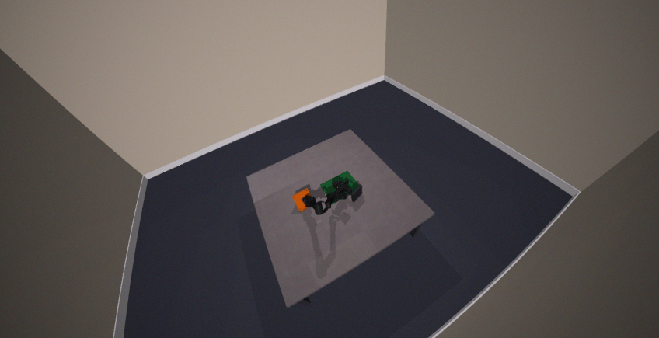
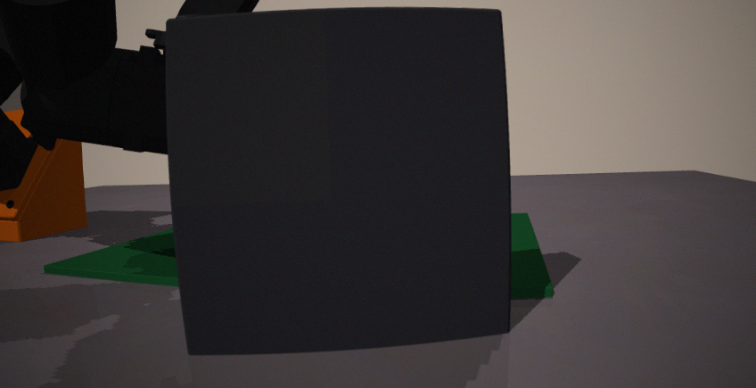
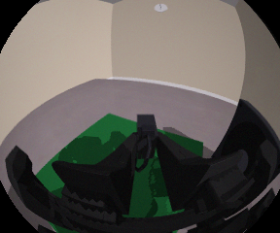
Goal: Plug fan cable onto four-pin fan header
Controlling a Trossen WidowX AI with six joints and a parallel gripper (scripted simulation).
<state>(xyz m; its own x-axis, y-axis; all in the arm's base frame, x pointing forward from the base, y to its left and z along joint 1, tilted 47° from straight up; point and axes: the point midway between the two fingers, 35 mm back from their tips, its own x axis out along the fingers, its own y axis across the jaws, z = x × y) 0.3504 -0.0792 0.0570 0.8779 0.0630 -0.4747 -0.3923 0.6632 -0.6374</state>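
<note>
Right now the four-pin fan header is 7 cm below my gripper tip, 5 cm to the left of it and 5 cm behind it. The rest, counted from my gripper tip: green board 9 cm below, 5 cm behind, 4 cm to the left; dark fan plug 1 cm below, 1 cm ahead; black fan 13 cm to the right, 2 cm below.
</note>
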